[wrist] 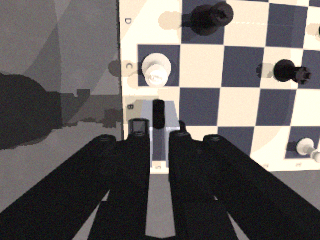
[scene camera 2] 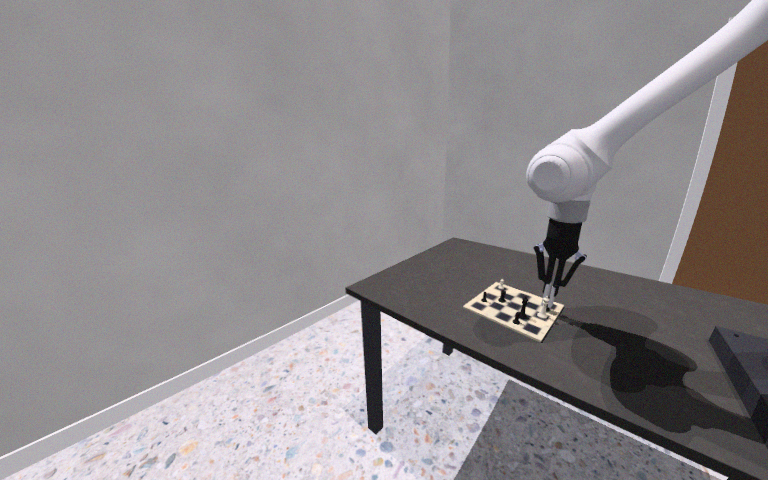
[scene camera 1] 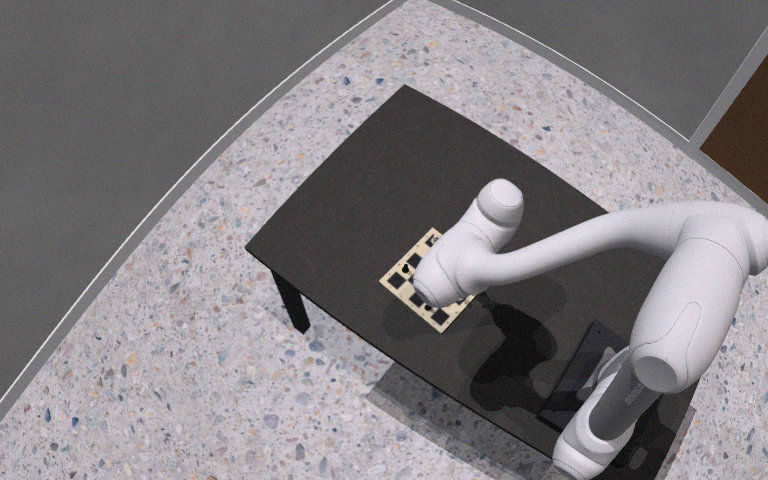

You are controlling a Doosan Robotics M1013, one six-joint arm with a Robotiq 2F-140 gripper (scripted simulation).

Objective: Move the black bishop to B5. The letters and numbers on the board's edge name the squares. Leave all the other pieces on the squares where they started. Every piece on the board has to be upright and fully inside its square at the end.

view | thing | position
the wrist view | my gripper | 158, 115
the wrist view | chessboard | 223, 83
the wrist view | tall black piece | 200, 24
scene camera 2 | my gripper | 547, 304
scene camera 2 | chessboard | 536, 328
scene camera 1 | chessboard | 400, 284
